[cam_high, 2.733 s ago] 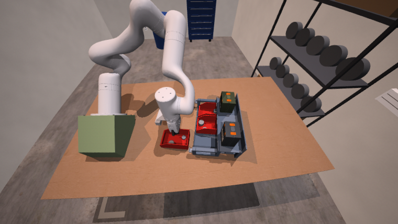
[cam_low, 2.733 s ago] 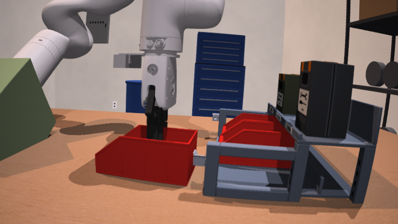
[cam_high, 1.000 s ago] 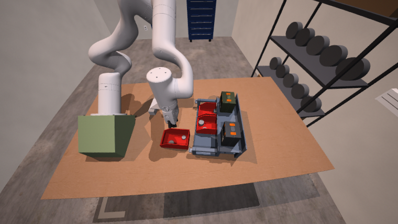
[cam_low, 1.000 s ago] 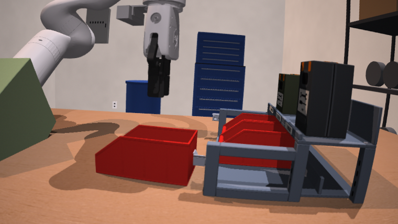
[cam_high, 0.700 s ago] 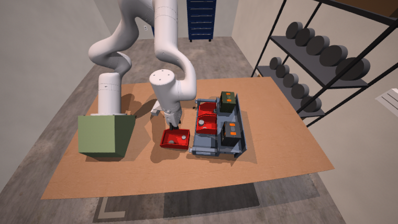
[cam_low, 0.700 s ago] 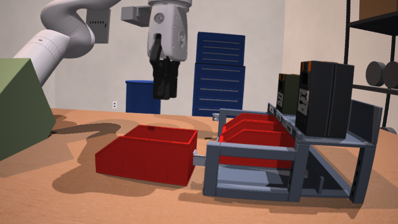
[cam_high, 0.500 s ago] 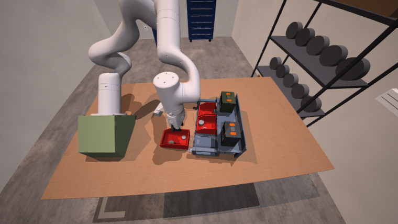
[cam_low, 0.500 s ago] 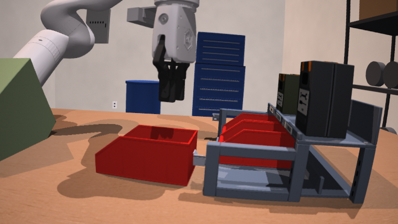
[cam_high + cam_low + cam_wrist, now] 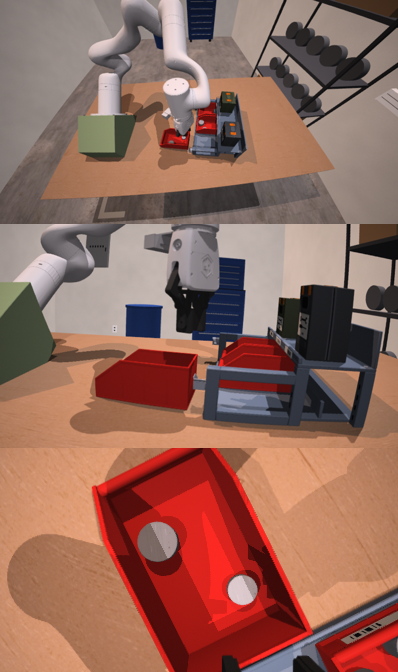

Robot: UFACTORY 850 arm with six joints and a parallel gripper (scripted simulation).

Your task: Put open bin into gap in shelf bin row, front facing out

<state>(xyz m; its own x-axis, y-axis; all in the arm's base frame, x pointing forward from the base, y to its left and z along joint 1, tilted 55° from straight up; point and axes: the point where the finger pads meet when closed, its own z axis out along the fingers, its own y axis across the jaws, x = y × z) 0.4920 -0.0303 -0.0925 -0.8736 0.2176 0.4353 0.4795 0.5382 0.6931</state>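
My hand is 130 mm above the grey disc, 100 mm past it and 30 mm to the left of it. Also, from my hand: grey shelf (170 mm ahead, 100 mm to the left, 80 mm below).
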